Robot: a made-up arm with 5 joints. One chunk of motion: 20 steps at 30 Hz.
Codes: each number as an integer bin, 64 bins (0 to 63) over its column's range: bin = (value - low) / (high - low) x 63, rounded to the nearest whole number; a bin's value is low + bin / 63 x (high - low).
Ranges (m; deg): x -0.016..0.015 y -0.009..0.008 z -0.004..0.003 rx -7.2..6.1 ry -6.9..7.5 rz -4..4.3
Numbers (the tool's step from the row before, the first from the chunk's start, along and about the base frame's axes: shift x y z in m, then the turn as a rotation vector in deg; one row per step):
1: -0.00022 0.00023 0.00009 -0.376 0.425 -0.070
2: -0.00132 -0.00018 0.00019 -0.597 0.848 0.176
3: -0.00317 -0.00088 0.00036 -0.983 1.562 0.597
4: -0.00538 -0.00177 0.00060 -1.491 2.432 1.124
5: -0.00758 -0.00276 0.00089 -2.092 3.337 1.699
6: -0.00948 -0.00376 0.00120 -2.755 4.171 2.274
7: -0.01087 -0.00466 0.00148 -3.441 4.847 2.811
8: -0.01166 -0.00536 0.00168 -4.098 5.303 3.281
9: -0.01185 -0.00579 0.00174 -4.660 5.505 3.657
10: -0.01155 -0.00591 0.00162 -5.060 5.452 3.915
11: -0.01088 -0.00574 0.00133 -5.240 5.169 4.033
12: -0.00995 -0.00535 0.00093 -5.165 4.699 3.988
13: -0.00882 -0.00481 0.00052 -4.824 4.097 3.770
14: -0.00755 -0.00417 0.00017 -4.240 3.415 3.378
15: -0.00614 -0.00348 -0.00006 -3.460 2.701 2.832
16: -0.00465 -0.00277 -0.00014 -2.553 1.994 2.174
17: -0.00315 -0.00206 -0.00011 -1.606 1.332 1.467
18: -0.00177 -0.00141 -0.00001 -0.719 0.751 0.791
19: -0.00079 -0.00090 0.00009 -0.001 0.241 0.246
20: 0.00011 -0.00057 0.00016 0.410 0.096 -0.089
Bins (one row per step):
1: 32 34 37 32 32 30
2: 30 33 38 31 34 32
3: 26 30 39 29 37 35
4: 22 27 41 27 41 39
5: 17 23 44 24 45 43
6: 13 19 47 21 48 48
7: 10 16 49 18 51 52
8: 9 13 51 15 53 55
9: 8 12 52 12 54 58
10: 9 11 51 10 54 60
11: 10 12 48 9 53 61
12: 12 14 44 10 51 61
13: 15 16 41 11 48 59
14: 17 18 38 14 45 56
15: 20 20 35 18 42 52
16: 23 23 35 22 39 47
17: 26 26 35 26 36 41
18: 29 28 36 31 33 36
19: 31 30 37 34 31 32
20: 33 31 37 36 31 30

